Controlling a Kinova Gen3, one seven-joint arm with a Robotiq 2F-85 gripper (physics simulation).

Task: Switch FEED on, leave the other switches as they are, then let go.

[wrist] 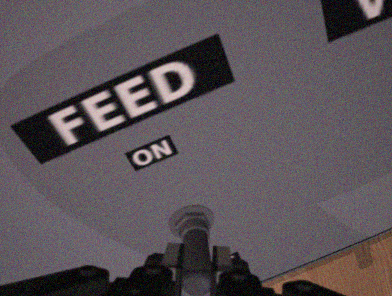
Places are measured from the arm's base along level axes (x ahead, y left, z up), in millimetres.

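Where they show: gripper, fingertip midpoint: [197, 268].
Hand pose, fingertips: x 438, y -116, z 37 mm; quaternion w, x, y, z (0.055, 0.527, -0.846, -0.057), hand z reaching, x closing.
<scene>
Each offset is from my fingertips to the centre of the thing. "spot": to the spot under its first point. Level surfaces: height alone.
The FEED switch lever {spot: dx +10, dy -4, dz +5 mm} [196, 250] is a grey metal toggle that comes out of a round collar with a hex nut, below the small ON label {spot: dx +51, dy -2, dz -5 mm} [152, 152] and the large black FEED label {dx +73, dy -1, dz +8 mm} [125, 97]. My gripper [197, 268] is at the bottom of the wrist view, with one fingertip on each side of the lever, shut on it. The lever's rounded end shows between the fingers. The OFF label does not show in the view. The lever's exact tilt is hard to tell from this angle.
Part of another black label {spot: dx +69, dy -90, dz +5 mm} [350, 20] with a white letter shows at the top right of the grey panel {dx +85, dy +58, dz -57 mm} [270, 125]. The panel's edge runs across the lower right, with a brown wood surface {dz -124 mm} [330, 272] beyond it. Shadows lie on the panel.
</scene>
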